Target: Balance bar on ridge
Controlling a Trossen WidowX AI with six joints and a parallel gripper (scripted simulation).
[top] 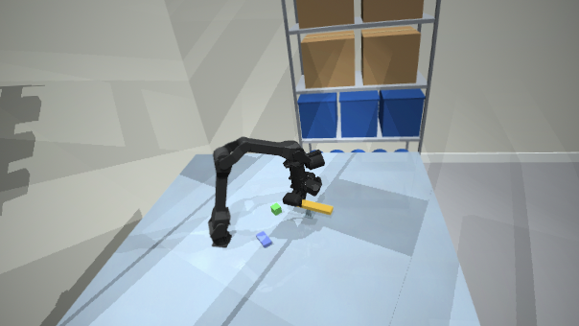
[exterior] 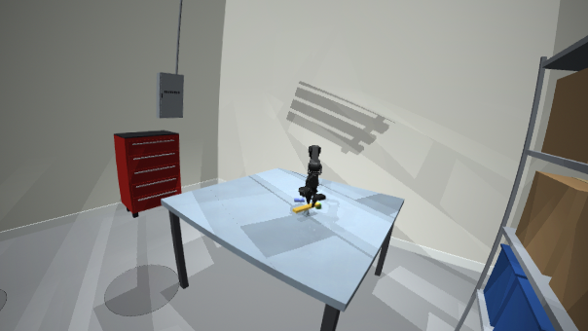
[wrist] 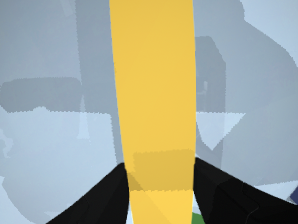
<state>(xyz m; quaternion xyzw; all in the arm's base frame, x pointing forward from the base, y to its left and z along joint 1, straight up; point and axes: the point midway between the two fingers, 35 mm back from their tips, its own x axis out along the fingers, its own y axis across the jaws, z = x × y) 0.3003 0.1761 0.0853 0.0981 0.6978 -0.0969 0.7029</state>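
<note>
Now: the yellow bar 3 cm ahead of my gripper tip and 1 cm to the right of it. From my gripper tip the other things lie so: green cube: 12 cm behind, 3 cm below; then flat blue block: 13 cm behind, 16 cm to the right, 4 cm below.
</note>
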